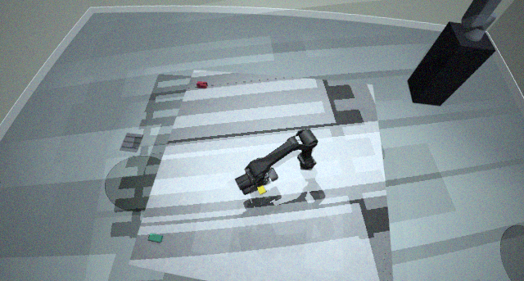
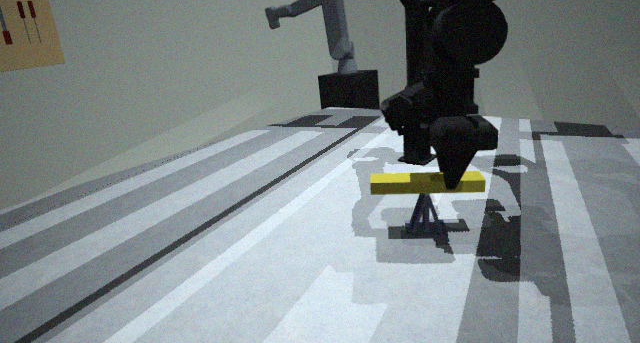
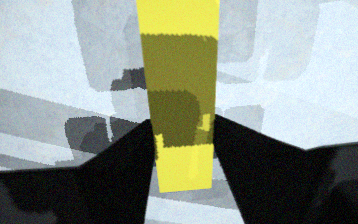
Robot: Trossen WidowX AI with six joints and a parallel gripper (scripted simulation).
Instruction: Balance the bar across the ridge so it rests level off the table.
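The yellow bar lies 2 cm ahead of my gripper tip and 2 cm to the right of it. Also, from my gripper tip: red block: 50 cm ahead, 67 cm to the right, 5 cm below; green block: 50 cm ahead, 33 cm to the left, 6 cm below.
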